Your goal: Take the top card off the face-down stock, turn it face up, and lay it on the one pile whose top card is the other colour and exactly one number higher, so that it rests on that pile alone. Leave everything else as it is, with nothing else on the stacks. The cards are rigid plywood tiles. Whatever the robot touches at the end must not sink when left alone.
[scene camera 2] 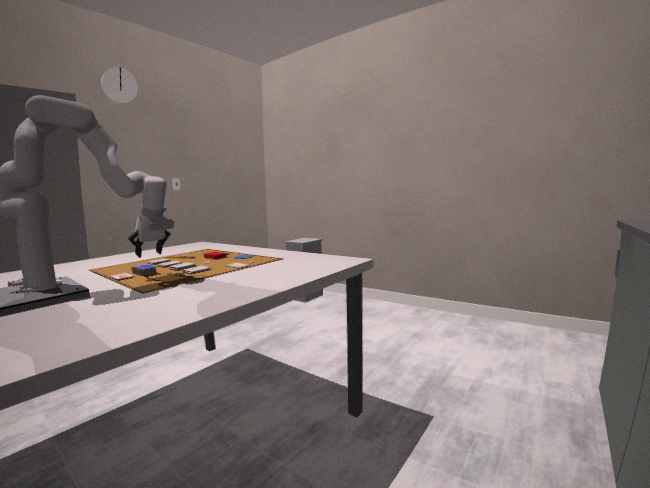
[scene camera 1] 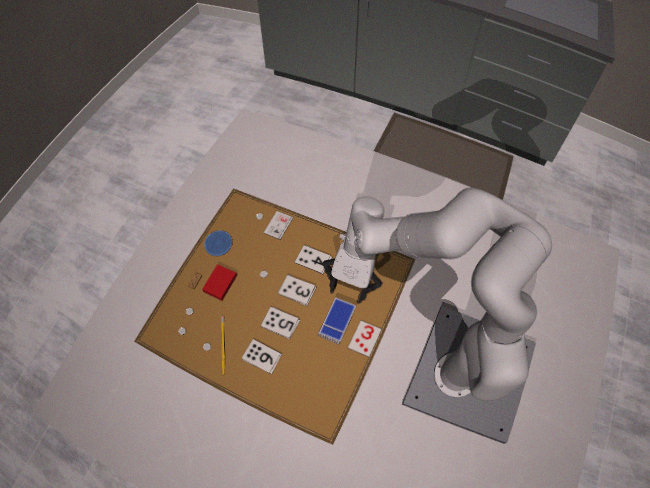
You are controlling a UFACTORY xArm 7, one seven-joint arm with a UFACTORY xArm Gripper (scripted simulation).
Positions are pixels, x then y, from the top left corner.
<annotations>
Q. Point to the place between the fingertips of the gripper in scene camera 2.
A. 148,254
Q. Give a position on a red block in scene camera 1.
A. At 221,279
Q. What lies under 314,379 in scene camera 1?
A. A brown mat.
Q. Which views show the gripper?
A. Scene camera 2 and scene camera 1: all of them.
</annotations>
